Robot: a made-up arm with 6 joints. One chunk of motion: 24 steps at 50 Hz.
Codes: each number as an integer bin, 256 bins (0 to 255) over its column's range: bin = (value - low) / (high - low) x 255, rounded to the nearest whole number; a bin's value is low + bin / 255 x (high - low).
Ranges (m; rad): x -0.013..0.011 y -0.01..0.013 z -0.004..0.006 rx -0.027..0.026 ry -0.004..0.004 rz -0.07..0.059
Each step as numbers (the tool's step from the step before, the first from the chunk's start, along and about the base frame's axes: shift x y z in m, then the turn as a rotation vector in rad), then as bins.
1 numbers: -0.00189 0.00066 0.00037 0.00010 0.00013 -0.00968
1 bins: 118 118 111 130 132 119
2 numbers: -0.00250 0.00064 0.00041 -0.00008 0.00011 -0.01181
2 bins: 112 118 112 130 131 115
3 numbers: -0.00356 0.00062 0.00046 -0.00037 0.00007 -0.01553
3 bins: 100 118 114 128 130 108
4 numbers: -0.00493 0.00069 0.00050 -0.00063 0.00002 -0.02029
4 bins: 86 119 115 127 128 98
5 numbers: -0.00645 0.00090 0.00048 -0.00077 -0.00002 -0.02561
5 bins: 70 121 114 126 127 88
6 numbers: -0.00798 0.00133 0.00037 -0.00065 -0.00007 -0.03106
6 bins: 53 126 111 127 125 77
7 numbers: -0.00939 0.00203 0.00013 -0.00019 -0.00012 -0.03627
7 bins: 38 133 105 129 124 67
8 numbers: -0.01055 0.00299 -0.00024 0.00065 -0.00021 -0.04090
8 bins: 26 144 96 133 121 58
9 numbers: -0.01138 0.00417 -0.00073 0.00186 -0.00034 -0.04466
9 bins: 17 157 83 139 117 50
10 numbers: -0.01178 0.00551 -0.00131 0.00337 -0.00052 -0.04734
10 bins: 13 172 69 146 111 45
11 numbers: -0.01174 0.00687 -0.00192 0.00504 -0.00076 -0.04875
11 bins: 13 187 53 154 103 42
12 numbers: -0.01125 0.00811 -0.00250 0.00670 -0.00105 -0.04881
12 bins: 19 201 38 162 94 42
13 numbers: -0.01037 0.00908 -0.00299 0.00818 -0.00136 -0.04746
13 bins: 28 212 26 169 84 45
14 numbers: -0.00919 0.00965 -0.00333 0.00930 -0.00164 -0.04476
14 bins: 40 218 17 175 75 50
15 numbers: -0.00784 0.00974 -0.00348 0.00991 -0.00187 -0.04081
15 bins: 55 219 13 178 68 58
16 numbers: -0.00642 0.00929 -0.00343 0.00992 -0.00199 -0.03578
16 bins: 70 214 15 178 64 68
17 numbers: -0.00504 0.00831 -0.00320 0.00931 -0.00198 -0.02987
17 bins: 85 203 20 175 64 79
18 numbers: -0.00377 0.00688 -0.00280 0.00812 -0.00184 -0.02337
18 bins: 98 187 31 169 69 92
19 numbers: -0.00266 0.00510 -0.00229 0.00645 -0.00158 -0.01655
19 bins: 110 167 44 161 77 106
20 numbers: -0.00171 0.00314 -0.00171 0.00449 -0.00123 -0.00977
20 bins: 120 146 58 152 88 119
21 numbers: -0.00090 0.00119 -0.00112 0.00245 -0.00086 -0.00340
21 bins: 129 124 73 142 100 132
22 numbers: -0.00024 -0.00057 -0.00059 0.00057 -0.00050 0.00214
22 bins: 136 105 87 133 112 143
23 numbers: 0.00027 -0.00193 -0.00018 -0.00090 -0.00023 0.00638
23 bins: 141 89 97 126 120 151
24 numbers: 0.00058 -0.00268 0.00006 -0.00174 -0.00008 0.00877
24 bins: 144 81 104 122 125 156
